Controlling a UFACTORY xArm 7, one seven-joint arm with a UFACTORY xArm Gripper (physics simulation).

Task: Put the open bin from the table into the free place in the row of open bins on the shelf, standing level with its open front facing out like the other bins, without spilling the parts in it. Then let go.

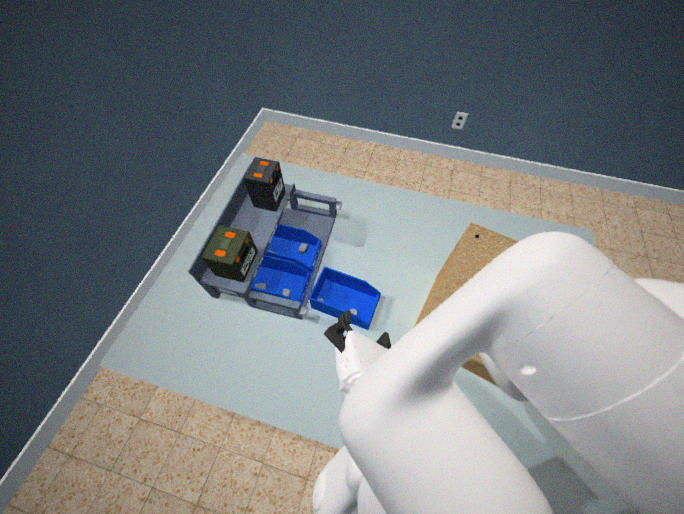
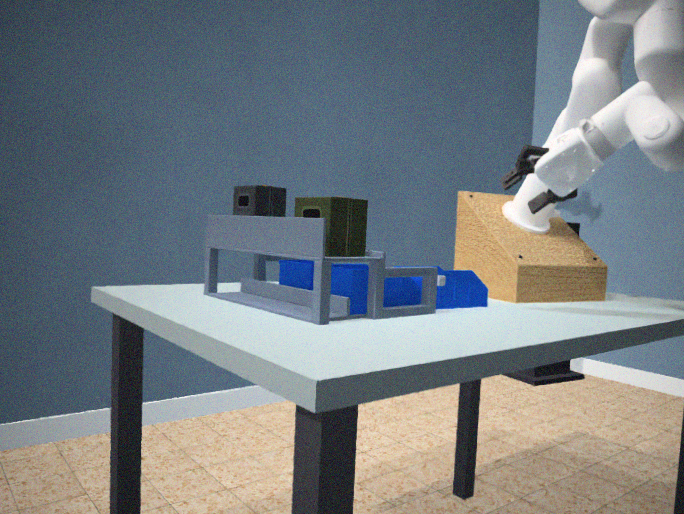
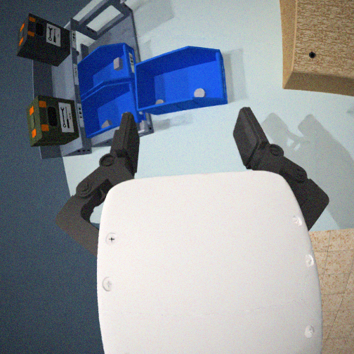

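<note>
The loose blue open bin stands upright on the table in front of the grey shelf, its low front facing away from it. Small pale parts lie inside. Two blue bins, one beside the other, stand on the lower level, with a free place at the row's end, farther from my gripper. My gripper is open and empty, high above the table and apart from the loose bin.
A black box and a green box stand on the shelf's upper level, behind the bin row. A wooden block stands under the arm's base. End frames bound the shelf's lower level.
</note>
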